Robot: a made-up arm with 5 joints. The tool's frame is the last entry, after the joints. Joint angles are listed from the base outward. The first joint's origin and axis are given. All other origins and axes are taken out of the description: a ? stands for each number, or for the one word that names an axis. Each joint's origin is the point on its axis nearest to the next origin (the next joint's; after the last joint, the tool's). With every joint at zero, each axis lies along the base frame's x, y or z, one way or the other. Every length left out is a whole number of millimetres.
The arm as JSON. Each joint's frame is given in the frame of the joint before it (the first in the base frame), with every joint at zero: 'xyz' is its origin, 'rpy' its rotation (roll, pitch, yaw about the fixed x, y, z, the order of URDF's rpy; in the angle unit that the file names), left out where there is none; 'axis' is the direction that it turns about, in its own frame. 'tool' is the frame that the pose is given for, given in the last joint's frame.
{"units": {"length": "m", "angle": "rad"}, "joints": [
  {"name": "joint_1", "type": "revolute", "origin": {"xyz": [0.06, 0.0, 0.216]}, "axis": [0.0, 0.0, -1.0]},
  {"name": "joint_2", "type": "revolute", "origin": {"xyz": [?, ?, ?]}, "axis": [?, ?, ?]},
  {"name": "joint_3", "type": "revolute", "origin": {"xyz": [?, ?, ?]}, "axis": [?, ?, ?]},
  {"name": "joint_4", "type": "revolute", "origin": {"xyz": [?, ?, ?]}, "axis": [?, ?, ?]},
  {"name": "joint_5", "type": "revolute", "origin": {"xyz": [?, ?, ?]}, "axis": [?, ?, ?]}
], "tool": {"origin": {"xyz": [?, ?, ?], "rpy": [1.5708, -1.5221, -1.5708]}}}
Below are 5 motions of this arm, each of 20 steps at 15 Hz.
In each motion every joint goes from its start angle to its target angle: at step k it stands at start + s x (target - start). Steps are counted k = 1, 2, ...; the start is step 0. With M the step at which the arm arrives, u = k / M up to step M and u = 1 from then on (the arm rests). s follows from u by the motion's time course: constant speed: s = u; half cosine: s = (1 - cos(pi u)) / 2; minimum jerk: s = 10 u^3 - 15 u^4 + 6 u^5.
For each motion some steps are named. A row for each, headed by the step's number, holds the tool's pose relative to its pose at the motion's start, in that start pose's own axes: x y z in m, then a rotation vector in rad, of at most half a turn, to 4 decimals.
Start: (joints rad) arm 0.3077 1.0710 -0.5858 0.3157 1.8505
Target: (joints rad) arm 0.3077 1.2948 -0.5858 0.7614 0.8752
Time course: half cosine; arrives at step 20
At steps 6, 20:
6: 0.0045 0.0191 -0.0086 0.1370 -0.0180 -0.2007
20: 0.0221 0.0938 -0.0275 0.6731 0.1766 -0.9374

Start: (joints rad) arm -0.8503 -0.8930 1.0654 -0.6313 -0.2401
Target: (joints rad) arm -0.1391 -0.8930 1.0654 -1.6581 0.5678
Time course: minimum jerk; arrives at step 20
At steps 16, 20:
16: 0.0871 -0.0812 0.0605 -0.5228 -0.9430 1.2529
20: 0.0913 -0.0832 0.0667 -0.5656 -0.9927 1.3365

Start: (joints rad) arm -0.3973 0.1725 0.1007 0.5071 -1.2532
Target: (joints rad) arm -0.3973 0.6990 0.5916 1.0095 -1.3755
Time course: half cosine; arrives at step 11
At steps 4, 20:
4: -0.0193 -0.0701 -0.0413 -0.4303 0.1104 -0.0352
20: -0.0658 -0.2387 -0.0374 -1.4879 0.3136 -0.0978

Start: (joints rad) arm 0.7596 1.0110 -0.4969 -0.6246 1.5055
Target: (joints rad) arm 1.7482 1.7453 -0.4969 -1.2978 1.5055
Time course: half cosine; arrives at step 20
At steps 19, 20:
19: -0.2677 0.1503 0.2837 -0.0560 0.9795 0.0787
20: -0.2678 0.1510 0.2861 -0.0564 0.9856 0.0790

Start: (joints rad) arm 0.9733 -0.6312 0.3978 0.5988 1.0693
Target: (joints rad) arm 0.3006 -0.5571 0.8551 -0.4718 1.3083
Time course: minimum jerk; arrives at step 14
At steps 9, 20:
9: 0.0746 0.1165 -0.0129 -0.1329 -0.6295 0.2563
20: 0.0892 0.1573 0.0030 -0.1890 -0.8351 0.2894

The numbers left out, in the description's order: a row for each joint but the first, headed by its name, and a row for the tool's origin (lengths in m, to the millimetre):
joint_2: xyz 0.043 -0.011 0.0, axis 0.0 1.0 0.0
joint_3: xyz 0.036 0.0 0.145, axis 0.0 1.0 0.0
joint_4: xyz 0.211 0.0 0.008, axis 0.0 1.0 0.0
joint_5: xyz 0.05 0.0 0.0, axis -1.0 0.0 0.0
tool: xyz 0.0 0.0 0.0

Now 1 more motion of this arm.
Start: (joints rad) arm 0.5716 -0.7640 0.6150 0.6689 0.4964
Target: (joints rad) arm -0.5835 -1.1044 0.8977 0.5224 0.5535
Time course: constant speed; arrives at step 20
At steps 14, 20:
14: 0.0214 0.1479 0.0651 0.5908 -0.4499 0.3890
20: 0.0054 0.1894 0.1125 0.8589 -0.6471 0.5209

